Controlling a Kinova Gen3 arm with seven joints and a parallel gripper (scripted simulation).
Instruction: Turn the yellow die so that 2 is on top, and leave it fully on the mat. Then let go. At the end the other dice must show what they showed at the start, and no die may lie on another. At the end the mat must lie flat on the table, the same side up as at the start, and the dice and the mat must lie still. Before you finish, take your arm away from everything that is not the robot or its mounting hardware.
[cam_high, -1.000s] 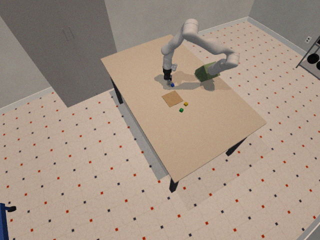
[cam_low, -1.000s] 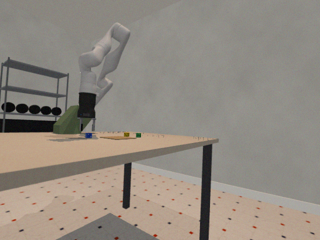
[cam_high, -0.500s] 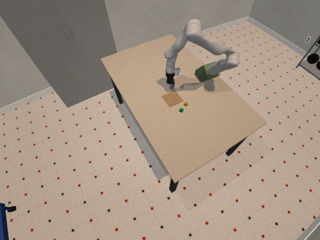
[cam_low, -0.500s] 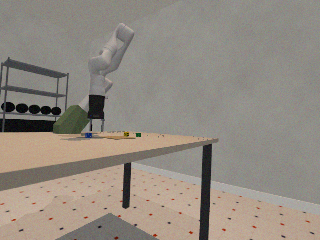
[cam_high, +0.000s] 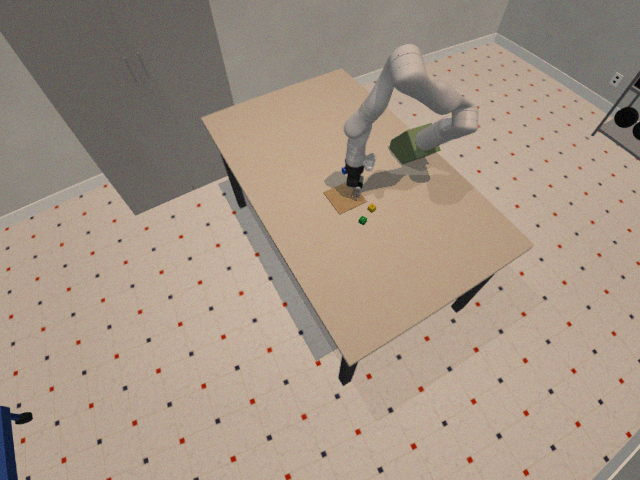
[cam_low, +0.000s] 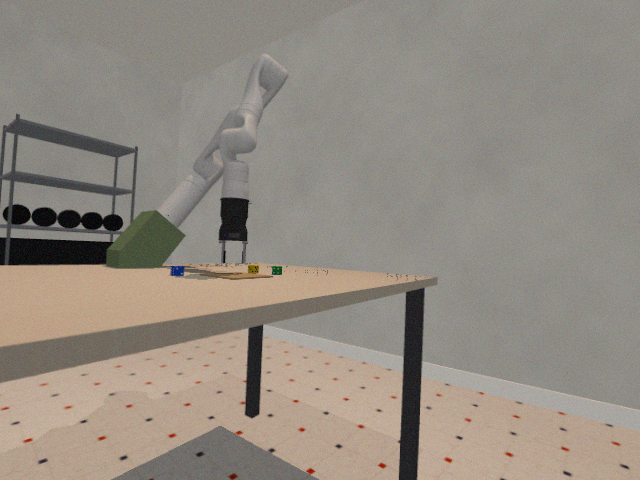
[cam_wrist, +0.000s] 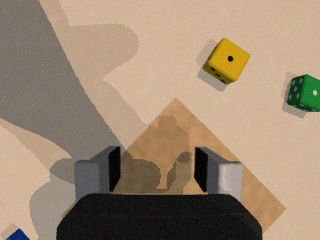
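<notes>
The yellow die is 9 cm to the left of my hand, 4 cm below it and 3 cm behind it. Also, from my hand: blue die 16 cm to the right, 4 cm below; then brown mat 5 cm below, 5 cm ahead, 2 cm to the right; then green die 13 cm to the left, 4 cm below, 3 cm ahead.
</notes>
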